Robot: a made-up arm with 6 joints. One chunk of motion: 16 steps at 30 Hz.
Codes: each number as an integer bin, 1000 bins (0 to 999) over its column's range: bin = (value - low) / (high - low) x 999, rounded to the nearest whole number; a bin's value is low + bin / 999 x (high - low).
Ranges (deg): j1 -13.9..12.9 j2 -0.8..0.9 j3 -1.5..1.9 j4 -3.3..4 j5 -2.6..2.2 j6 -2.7..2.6
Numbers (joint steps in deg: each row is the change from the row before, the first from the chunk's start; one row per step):
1: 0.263 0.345 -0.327 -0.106 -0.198 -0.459
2: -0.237 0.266 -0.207 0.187 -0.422 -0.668
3: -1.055 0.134 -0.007 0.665 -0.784 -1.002
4: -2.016 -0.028 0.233 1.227 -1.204 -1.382
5: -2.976 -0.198 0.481 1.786 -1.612 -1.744
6: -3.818 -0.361 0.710 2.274 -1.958 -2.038
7: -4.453 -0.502 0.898 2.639 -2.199 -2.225
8: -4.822 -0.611 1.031 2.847 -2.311 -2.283
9: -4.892 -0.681 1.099 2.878 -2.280 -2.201
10: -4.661 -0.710 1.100 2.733 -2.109 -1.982
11: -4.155 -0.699 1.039 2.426 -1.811 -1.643
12: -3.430 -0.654 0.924 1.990 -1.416 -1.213
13: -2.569 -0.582 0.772 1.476 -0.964 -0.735
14: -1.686 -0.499 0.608 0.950 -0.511 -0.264
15: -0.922 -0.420 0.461 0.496 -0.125 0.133
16: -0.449 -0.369 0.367 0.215 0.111 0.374
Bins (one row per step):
1: 528 673 345 437 500 422
2: 509 626 380 477 453 383
3: 479 549 439 543 378 320
4: 443 454 509 620 291 248
5: 407 354 582 696 206 180
6: 376 258 649 763 134 125
7: 352 175 705 813 83 90
8: 338 111 744 841 60 79
9: 336 70 764 845 67 94
10: 344 53 764 826 102 135
11: 363 59 746 784 164 199
12: 390 86 712 724 246 280
13: 422 128 668 654 340 370
14: 455 177 619 582 435 459
15: 484 223 576 519 515 534
16: 501 253 549 481 564 579

